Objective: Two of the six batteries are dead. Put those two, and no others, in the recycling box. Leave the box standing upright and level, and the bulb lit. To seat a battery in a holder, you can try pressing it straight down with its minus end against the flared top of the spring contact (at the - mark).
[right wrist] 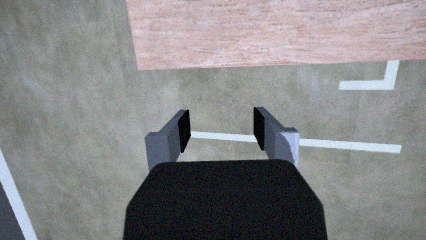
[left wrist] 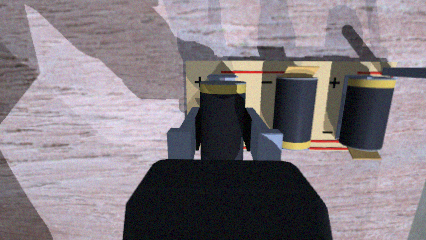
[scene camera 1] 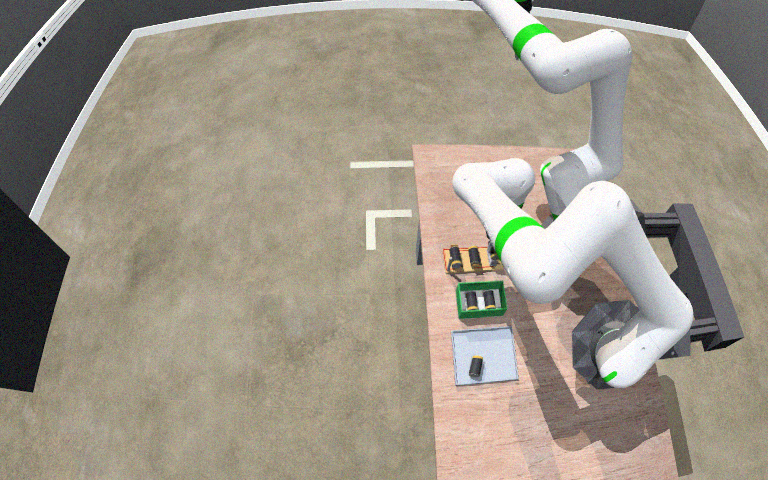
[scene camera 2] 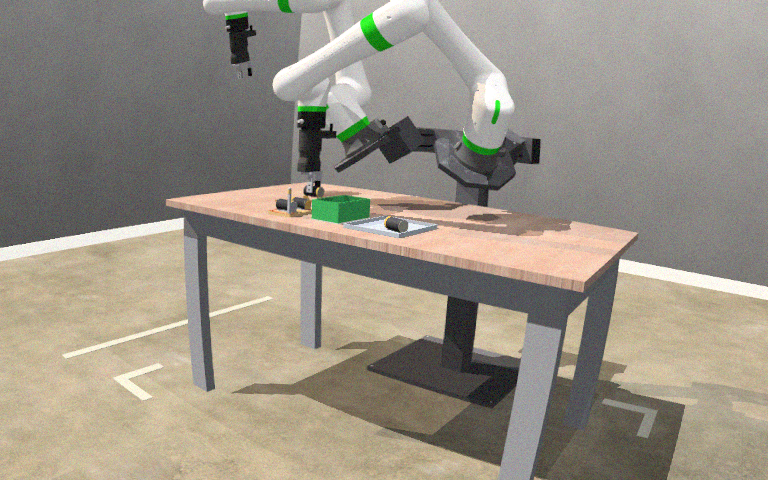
Note:
I see my left gripper, my right gripper, a green recycling box and a grey tray.
My left gripper also shows in the left wrist view.

